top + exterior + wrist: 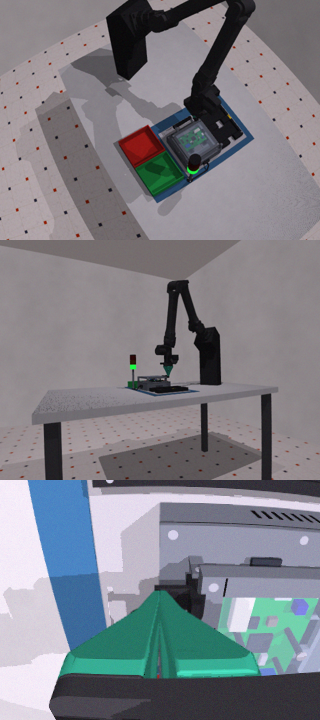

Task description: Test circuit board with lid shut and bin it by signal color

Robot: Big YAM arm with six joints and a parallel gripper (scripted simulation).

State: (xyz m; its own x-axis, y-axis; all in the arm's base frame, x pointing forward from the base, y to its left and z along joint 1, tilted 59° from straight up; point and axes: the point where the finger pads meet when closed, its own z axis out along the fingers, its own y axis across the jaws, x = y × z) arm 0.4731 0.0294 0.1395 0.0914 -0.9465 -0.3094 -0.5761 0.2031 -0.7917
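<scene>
My gripper is now 1 cm short of the latch hook and 1 cm above it. Also, from my hand: green circuit board (8 cm ahead, 5 cm to the right, 3 cm below); then tester lid (9 cm ahead, 5 cm to the right, 1 cm below); then tester plate (9 cm ahead, 4 cm to the right, 4 cm below).
</scene>
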